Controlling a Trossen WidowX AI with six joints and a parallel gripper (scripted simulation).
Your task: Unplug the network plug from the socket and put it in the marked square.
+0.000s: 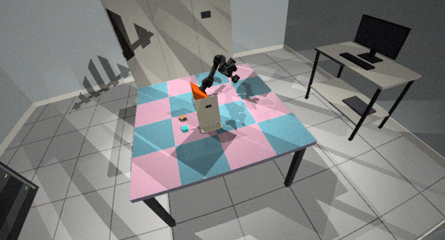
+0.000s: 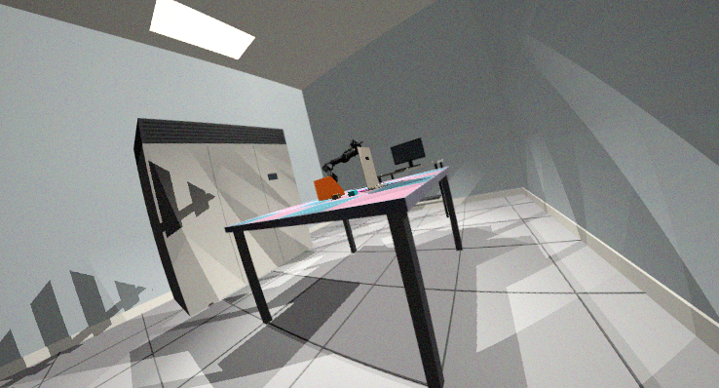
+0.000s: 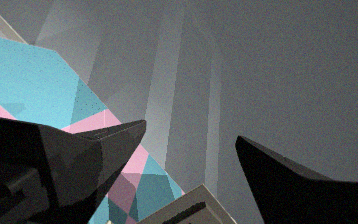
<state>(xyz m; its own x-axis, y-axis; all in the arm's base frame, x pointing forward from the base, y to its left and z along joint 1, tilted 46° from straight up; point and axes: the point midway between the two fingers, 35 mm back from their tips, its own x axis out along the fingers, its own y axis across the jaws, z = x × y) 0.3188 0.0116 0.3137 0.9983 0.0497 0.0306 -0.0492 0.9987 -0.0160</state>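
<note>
Right now the network plug is 22 cm to the right of my gripper tip, 13 cm below it and 10 cm ahead of it. The rest, counted from my gripper tip: upright panel: 21 cm to the right, 21 cm below, 12 cm ahead; teal block: 42 cm to the right, 33 cm below, 10 cm ahead; magenta marked square: 34 cm below, 22 cm to the right, 3 cm behind.
</note>
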